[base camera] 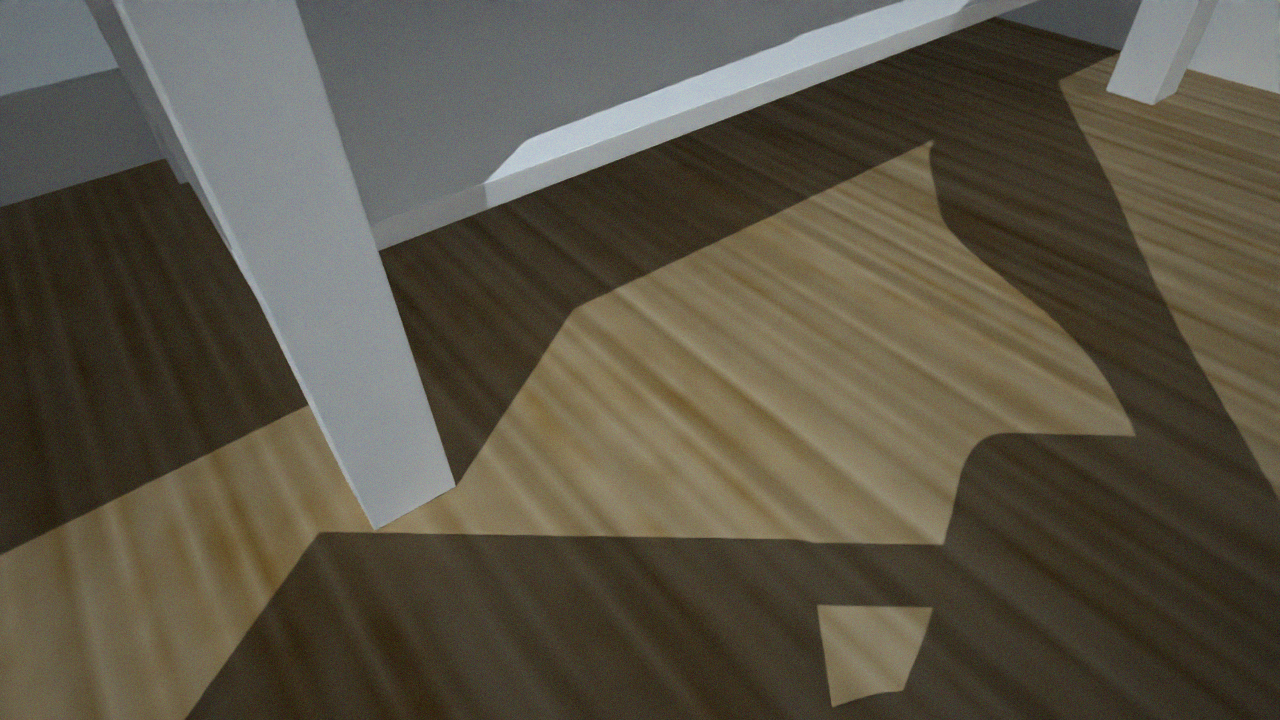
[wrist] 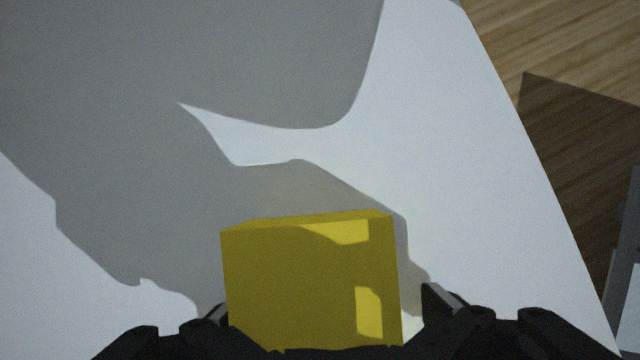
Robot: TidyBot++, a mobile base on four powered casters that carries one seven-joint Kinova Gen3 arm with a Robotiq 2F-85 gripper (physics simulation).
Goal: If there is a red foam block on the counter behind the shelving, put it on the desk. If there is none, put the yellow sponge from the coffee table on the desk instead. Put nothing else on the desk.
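Places are measured from the arm's base along level axes (x ahead, y left, z up), in millimetres.
Where they show: gripper, between the fingertips: point(wrist: 335, 307).
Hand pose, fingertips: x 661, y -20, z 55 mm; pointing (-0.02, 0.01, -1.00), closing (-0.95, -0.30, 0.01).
Each offset is from my fingertips to the top centre of the thing. "spot": to the spot under its first point. Level surfaces: height alone.
The yellow sponge @[spot: dx +16, dy -23, dz +43 mm] point(wrist: 310, 280) rests on a white table top @[dz -2 mm] point(wrist: 465, 130) in the wrist view, at the bottom centre, with patches of light and shadow on it. My gripper point(wrist: 335, 307) is open, with its fingers at the two sides of the sponge. The left finger is very close to the sponge's left side, and whether it touches cannot be told. A gap shows between the sponge and the right finger. The sponge's near end is hidden by the gripper body. No red foam block shows in either view.
In the base view a white table leg @[spot: dx -305, dy +175, dz -281 mm] point(base camera: 304, 268) stands close at the left, and another leg @[spot: dx +229, dy -462, dz -398 mm] point(base camera: 1159, 49) stands at the far right. A white low rail point(base camera: 644, 116) runs behind them. The table's right edge borders the wooden floor @[dz -452 mm] point(wrist: 575, 45) point(base camera: 716, 385).
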